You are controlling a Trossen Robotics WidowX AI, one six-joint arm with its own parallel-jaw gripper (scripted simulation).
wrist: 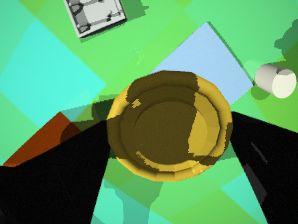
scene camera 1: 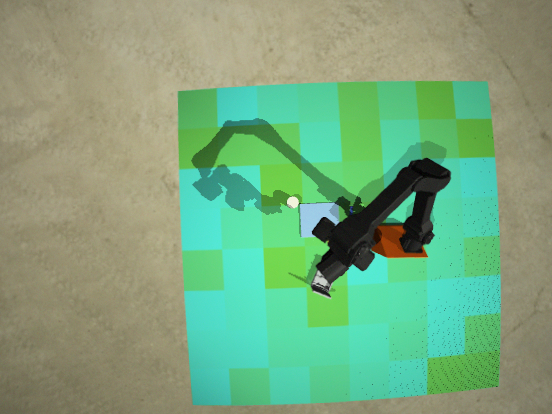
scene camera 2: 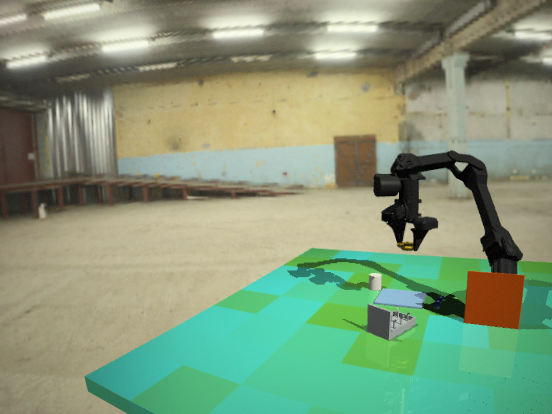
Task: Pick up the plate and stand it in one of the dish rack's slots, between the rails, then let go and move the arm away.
Scene:
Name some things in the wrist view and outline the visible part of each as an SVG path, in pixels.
My gripper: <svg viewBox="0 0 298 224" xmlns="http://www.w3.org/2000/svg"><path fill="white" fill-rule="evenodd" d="M106 120L102 120L100 123L94 124L93 127L78 132L71 139L57 144L57 147L48 149L47 152L41 153L37 157L32 157L31 160L25 161L24 164L16 165L13 168L0 165L0 224L90 224L110 155L108 124L106 124ZM231 111L233 132L231 132L230 143L233 145L234 153L237 153L237 159L241 163L243 172L245 172L255 196L257 196L267 224L298 224L298 133L291 131L291 129L287 131L286 128L279 127L279 125L266 123L266 121Z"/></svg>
A yellow plate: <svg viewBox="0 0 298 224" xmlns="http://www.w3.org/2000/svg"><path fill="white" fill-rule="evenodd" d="M152 72L149 75L137 77L128 87L122 89L114 97L108 120L106 120L106 124L108 124L108 141L114 155L134 175L153 181L164 181L164 183L174 183L174 181L189 179L189 177L208 171L209 168L212 168L221 159L227 144L229 144L231 132L233 132L229 101L221 95L220 89L217 88L216 84L210 83L210 81L196 75L196 73L182 71Z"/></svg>

